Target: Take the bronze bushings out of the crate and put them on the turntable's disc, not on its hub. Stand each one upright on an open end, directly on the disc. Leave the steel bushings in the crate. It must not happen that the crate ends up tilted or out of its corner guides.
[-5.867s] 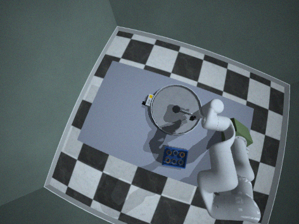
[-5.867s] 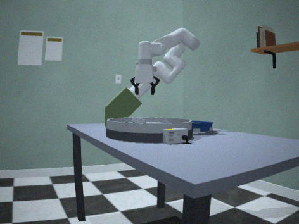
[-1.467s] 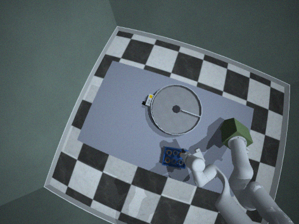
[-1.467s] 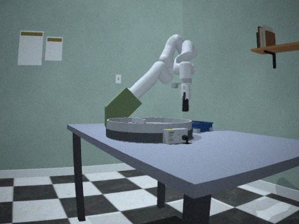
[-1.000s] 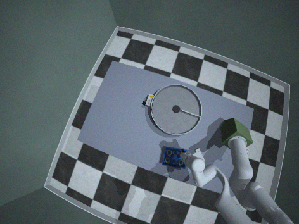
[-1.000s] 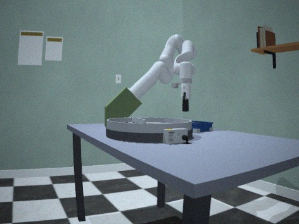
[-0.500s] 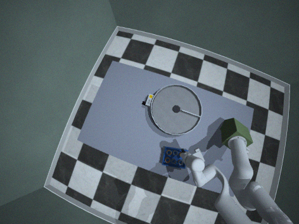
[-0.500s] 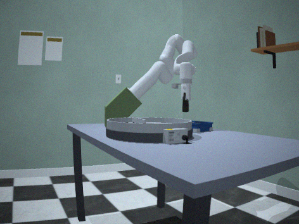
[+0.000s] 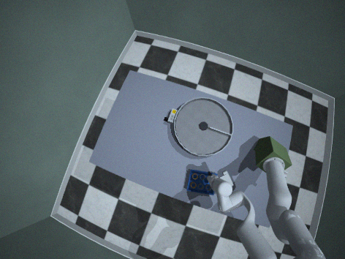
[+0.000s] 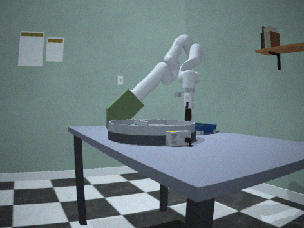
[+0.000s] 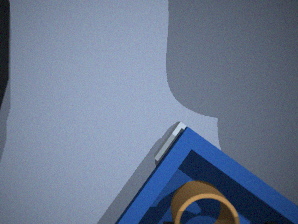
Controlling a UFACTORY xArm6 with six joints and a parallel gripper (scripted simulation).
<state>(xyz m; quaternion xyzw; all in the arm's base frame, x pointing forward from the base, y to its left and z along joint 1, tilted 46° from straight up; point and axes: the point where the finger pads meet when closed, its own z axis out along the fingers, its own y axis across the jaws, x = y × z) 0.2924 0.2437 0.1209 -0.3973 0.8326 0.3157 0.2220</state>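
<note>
Right now the blue crate is 6 cm below my hand, 4 cm to the left of it and 4 cm ahead of it. From my hand the other things lie so: round turntable disc 31 cm to the right, 21 cm ahead, 3 cm below; turntable 31 cm to the right, 23 cm ahead, 4 cm below.
</note>
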